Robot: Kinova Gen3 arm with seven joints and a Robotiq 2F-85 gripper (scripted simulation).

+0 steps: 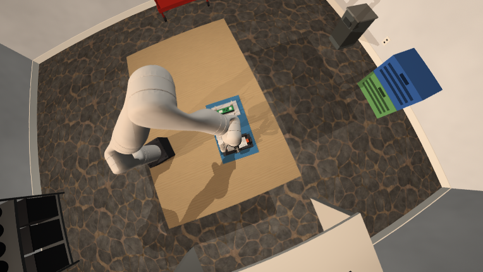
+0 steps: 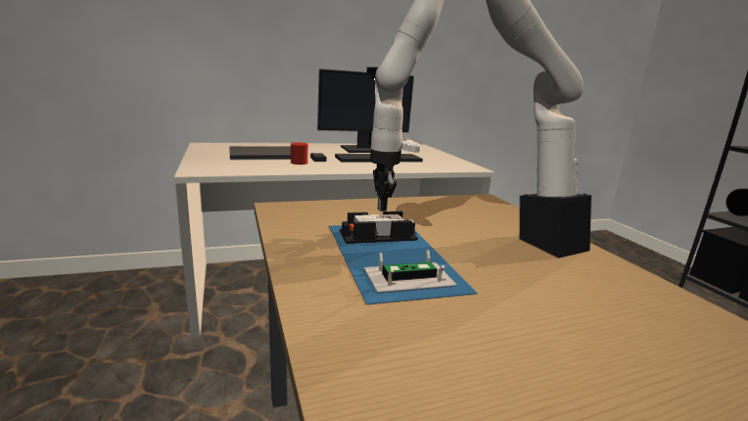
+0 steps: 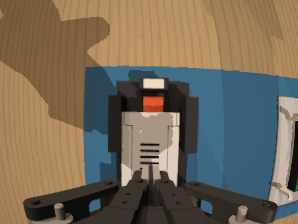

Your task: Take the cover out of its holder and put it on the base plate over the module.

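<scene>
Right now my hand is 60 mm above the cover and 10 mm short of it.
</scene>
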